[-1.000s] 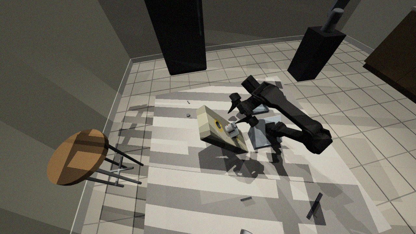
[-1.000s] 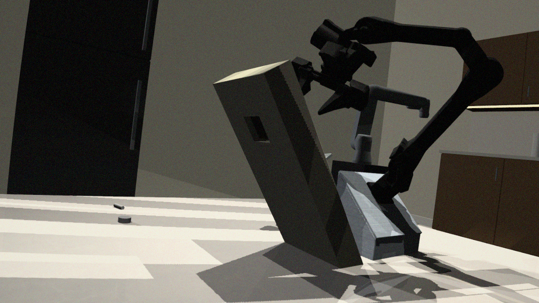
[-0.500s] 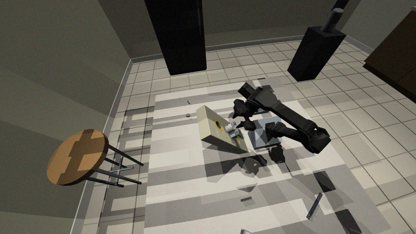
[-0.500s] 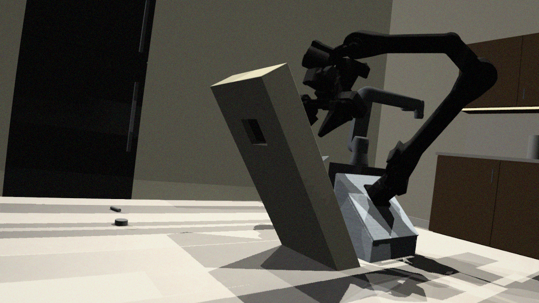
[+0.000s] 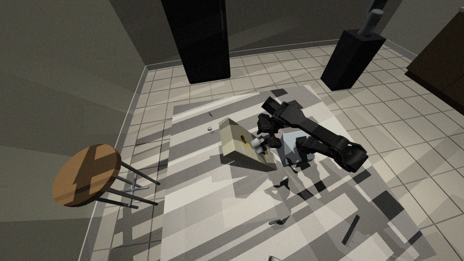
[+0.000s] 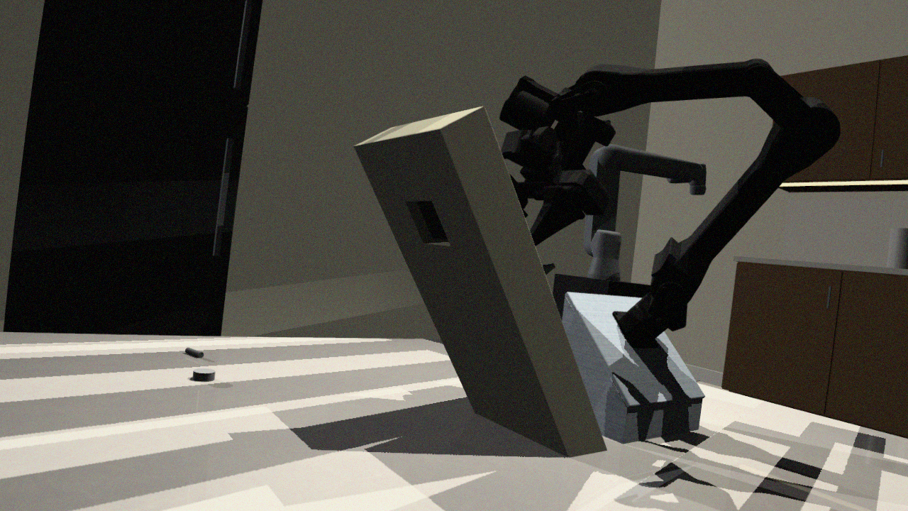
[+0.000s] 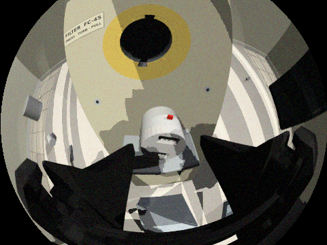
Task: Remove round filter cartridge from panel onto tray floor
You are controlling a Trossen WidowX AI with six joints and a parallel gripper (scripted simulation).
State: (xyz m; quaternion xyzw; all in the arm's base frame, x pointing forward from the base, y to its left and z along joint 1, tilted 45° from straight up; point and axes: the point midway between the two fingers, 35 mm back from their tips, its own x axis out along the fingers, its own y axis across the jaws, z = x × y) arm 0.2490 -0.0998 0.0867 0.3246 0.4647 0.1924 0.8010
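Now: the round grey filter cartridge 10 mm ahead of my gripper tip and 20 mm below it.
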